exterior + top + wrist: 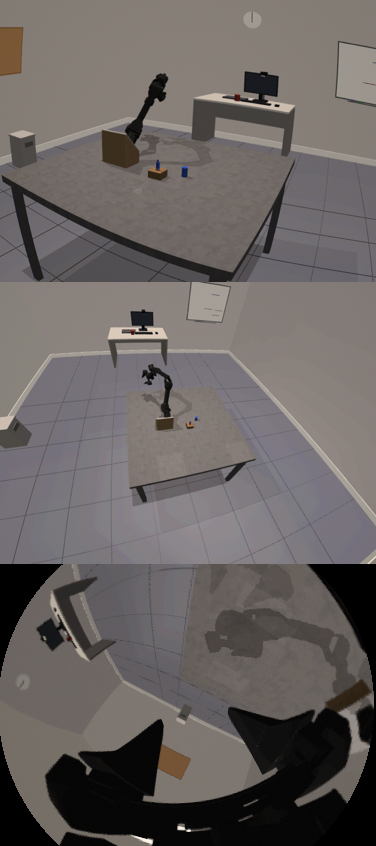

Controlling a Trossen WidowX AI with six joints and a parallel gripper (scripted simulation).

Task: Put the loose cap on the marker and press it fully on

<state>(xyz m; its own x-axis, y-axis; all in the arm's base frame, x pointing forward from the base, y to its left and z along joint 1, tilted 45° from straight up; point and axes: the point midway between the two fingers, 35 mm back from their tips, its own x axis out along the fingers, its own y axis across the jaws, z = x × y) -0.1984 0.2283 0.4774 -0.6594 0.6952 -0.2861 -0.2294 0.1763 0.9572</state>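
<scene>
Right now my gripper tip is 580 mm short of the marker cap, 500 mm to the left of it and 230 mm above it. From my gripper tip the other things lie so: wooden holder block (590 mm to the right, 480 mm ahead, 240 mm below).
</scene>
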